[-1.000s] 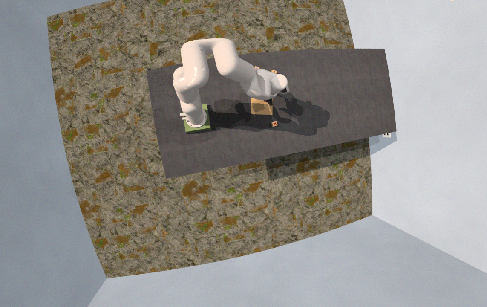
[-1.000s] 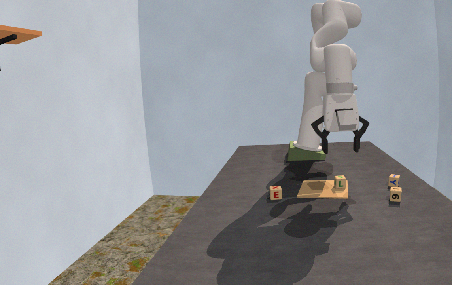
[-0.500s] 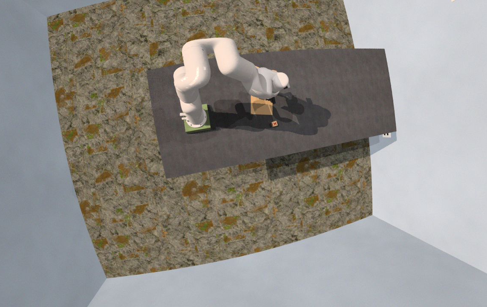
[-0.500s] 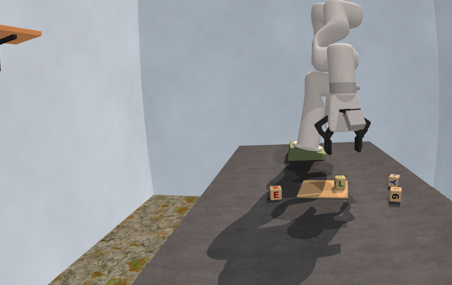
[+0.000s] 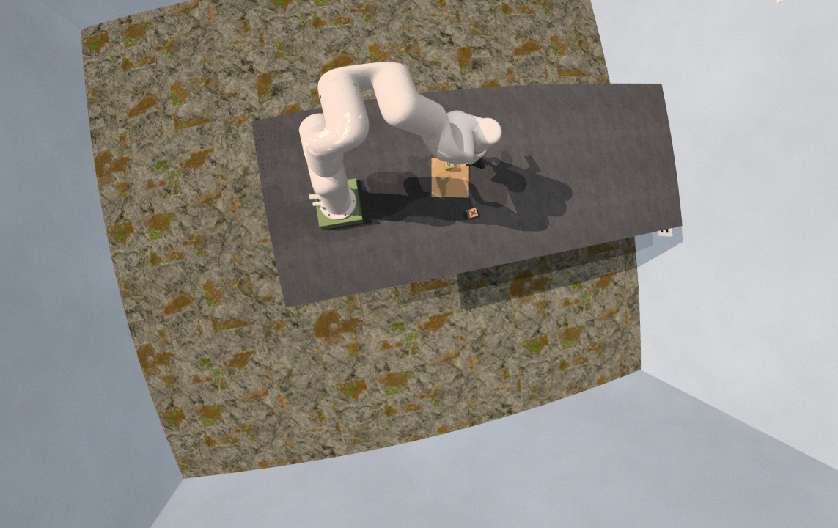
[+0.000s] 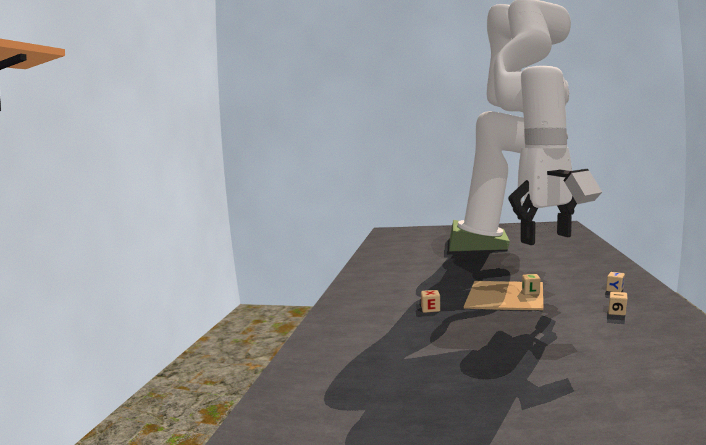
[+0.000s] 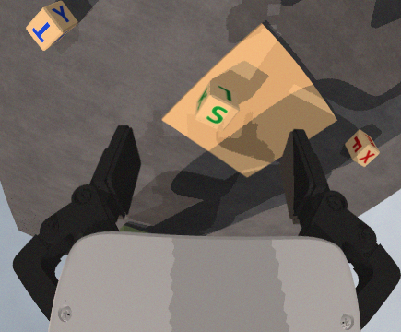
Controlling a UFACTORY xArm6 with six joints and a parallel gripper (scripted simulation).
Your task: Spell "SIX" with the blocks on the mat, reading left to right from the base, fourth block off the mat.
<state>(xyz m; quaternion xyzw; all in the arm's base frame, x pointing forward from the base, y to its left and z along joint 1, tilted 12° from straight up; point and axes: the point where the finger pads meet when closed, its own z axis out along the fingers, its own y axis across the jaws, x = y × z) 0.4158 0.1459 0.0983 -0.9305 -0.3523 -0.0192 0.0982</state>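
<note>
My gripper is now 130 mm to the right of the I block, 100 mm above it and 70 mm short of it. Also, from my hand: tan mat: 110 mm below, 70 mm to the right, 10 mm behind; S block: 100 mm below, 30 mm to the right, 20 mm behind; blue-lettered block: 140 mm to the left, 100 mm below, 40 mm behind.
</note>
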